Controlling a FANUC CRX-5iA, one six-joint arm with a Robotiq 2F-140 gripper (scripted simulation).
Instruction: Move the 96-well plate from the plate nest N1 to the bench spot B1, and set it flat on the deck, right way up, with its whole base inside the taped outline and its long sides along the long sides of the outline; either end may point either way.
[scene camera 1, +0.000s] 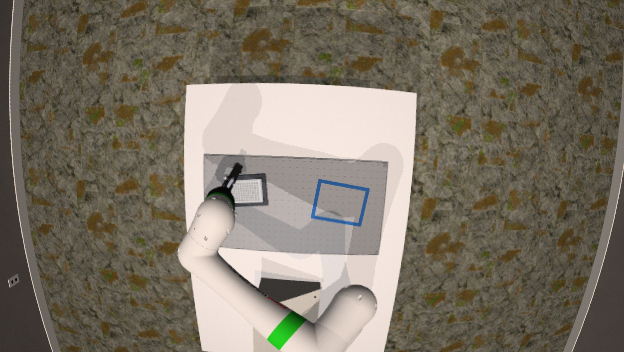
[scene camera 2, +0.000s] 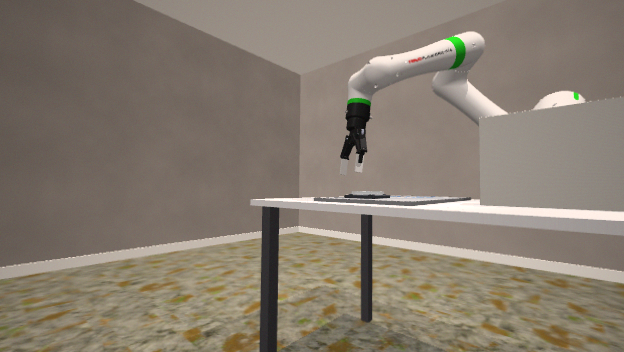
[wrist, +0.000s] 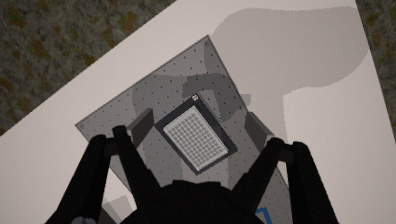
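Note:
Gripper (scene camera 2: 350, 173) in sight. Gripper again (wrist: 199, 118), with white 96-well plate (wrist: 192, 130), dark plate nest N1 (wrist: 183, 107).

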